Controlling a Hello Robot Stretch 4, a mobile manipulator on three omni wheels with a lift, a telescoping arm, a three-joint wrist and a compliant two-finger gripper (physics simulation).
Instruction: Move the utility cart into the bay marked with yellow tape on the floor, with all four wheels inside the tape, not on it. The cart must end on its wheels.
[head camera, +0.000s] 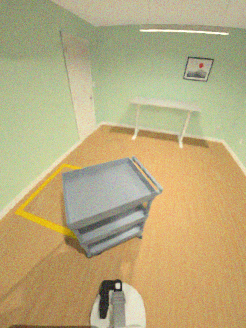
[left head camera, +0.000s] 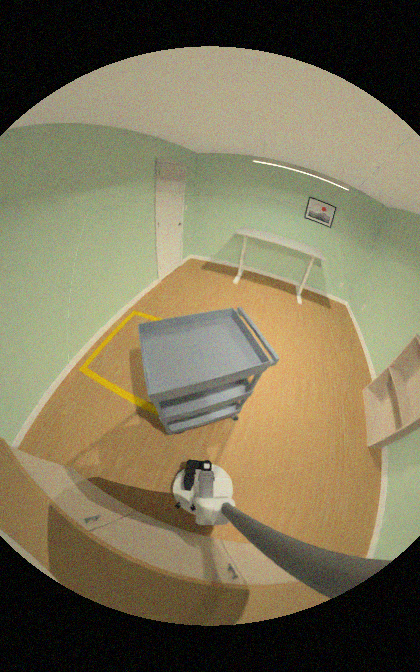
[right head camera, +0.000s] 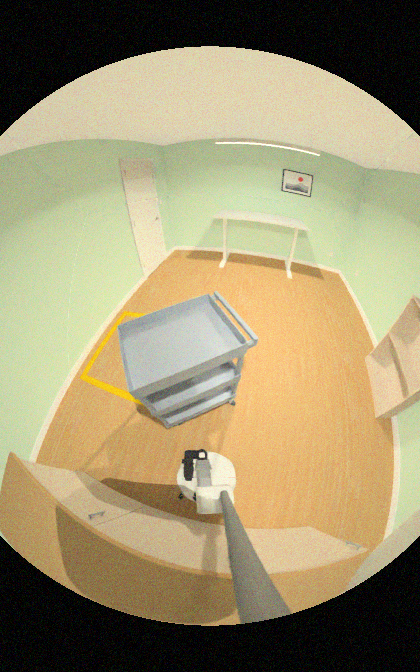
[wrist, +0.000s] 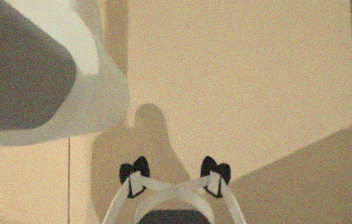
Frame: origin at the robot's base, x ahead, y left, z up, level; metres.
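Seen in the pictures: gripper, fingertip midpoint: (left head camera: 184, 510) (right head camera: 187, 500) (wrist: 175, 169).
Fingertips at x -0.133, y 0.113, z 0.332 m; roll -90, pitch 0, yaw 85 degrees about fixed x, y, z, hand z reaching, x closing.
A point is followed by its place in that frame.
The grey three-tier utility cart (head camera: 107, 190) @[x 0.706, y 0.065, z 0.767 m] (left head camera: 200, 350) @[x 0.728, y 0.066, z 0.767 m] (right head camera: 180, 345) @[x 0.699, y 0.053, z 0.767 m] stands upright on the floor in front of the robot, its push handle at the right. The yellow tape bay (head camera: 45, 223) @[x 0.818, y 0.912, z -0.026 m] (left head camera: 117, 389) @[x 0.806, y 0.850, z -0.026 m] (right head camera: 110, 389) @[x 0.820, y 0.934, z -0.026 m] lies behind and to the left of the cart, beside the left wall. The cart hides the bay's right part, and I cannot tell how its wheels stand to the tape there. In the wrist view my gripper (wrist: 175, 169) @[x -0.133, y 0.113, z 0.332 m] is open and empty, with its fingers apart in front of a pale cabinet front, away from the cart.
Low pale cabinets (left head camera: 150, 540) @[x -0.289, y 0.259, z 0.560 m] (right head camera: 145, 532) @[x -0.280, y 0.288, z 0.604 m] (wrist: 240, 75) @[x -0.290, y 0.258, z 0.478 m] run close behind the robot's base. A wooden shelf unit (left head camera: 382, 420) @[x 0.291, y -2.143, z 0.078 m] (right head camera: 385, 390) @[x 0.294, y -2.061, z 0.074 m] stands at the right wall. A white table (head camera: 165, 104) @[x 2.896, y -1.115, z 0.923 m] (left head camera: 280, 241) @[x 2.912, y -1.086, z 0.923 m] (right head camera: 260, 218) @[x 2.912, y -1.096, z 0.923 m] stands at the far wall, and a door (head camera: 79, 85) @[x 3.167, y 0.759, z 1.232 m] is at the far left.
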